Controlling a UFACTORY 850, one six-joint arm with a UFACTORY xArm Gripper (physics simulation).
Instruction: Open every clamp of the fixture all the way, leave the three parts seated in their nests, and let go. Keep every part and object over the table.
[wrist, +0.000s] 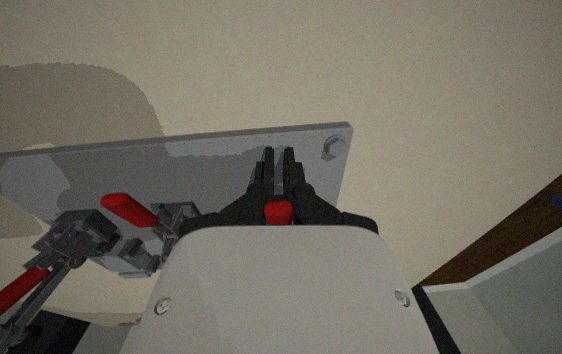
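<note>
My gripper (278, 160) is almost shut, with a narrow gap between its fingertips. Grey surface shows through the gap, and no part is seen between the tips. A red clamp handle (278, 212) shows its end close to the finger bases, just above the white housing edge; its clamp body is mostly hidden by the fingers. A second red handle (130, 210) slants on a dark clamp at the left. A third red handle (22, 289) is at the lower left, beside a dark clamp mechanism (82, 235). The grey fixture plate (220, 175) lies beneath. I cannot identify the three parts.
A bolt head (335, 146) sits at the plate's right corner. The beige table top (425, 100) extends behind and right of the plate. A brown wooden surface (492, 245) and a pale-edged panel (525, 280) are at the right. Shadows cover the left side.
</note>
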